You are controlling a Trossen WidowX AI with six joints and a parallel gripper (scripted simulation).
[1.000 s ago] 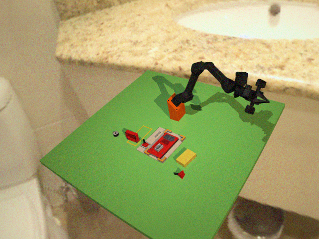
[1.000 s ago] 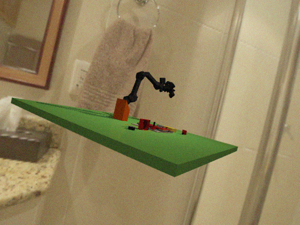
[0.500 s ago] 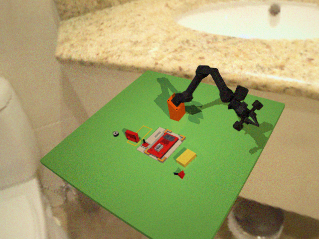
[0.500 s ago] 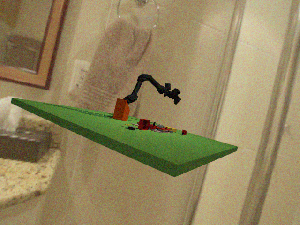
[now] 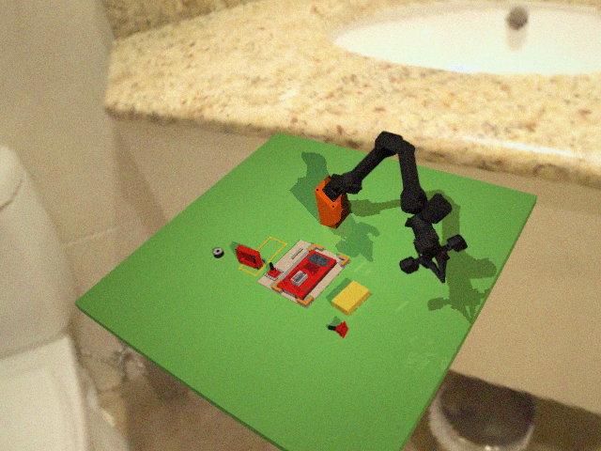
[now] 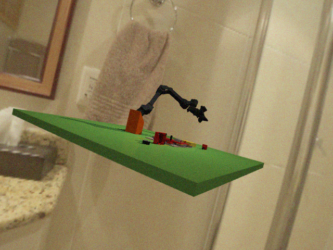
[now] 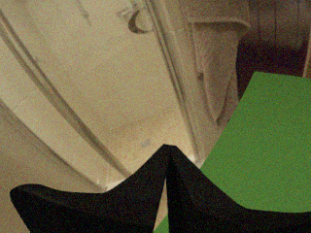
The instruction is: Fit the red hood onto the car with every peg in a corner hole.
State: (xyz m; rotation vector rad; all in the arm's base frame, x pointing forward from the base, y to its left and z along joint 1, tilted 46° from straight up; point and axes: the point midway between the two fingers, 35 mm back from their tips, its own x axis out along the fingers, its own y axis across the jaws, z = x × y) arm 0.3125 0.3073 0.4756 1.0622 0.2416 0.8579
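Now: gripper tip 10 mm short of the red hood, 730 mm to the left of it and 200 mm above it. From my gripper tip the other things lie so: black wheel 30 mm ahead, 890 mm to the right, 220 mm below; yellow block 310 mm to the right, 220 mm below; jig 30 mm behind, 520 mm to the right, 220 mm below.
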